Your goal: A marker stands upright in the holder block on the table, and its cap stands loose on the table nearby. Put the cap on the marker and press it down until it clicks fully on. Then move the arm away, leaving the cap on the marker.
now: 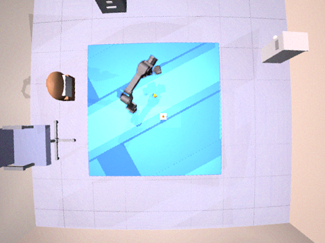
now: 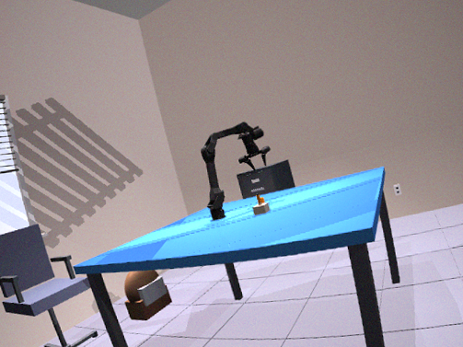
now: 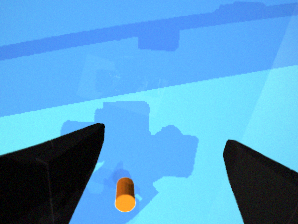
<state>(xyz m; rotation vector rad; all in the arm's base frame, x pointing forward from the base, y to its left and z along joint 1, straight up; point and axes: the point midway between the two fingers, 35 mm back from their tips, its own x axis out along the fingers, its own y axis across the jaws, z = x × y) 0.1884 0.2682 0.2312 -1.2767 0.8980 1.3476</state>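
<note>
My gripper tip is 17 cm above the orange cap, 15 cm to the left of it and 2 cm short of it. Also, from my gripper tip: white holder block: 35 cm to the right, 18 cm below, 10 cm ahead; orange marker: 35 cm to the right, 12 cm below, 10 cm ahead.
</note>
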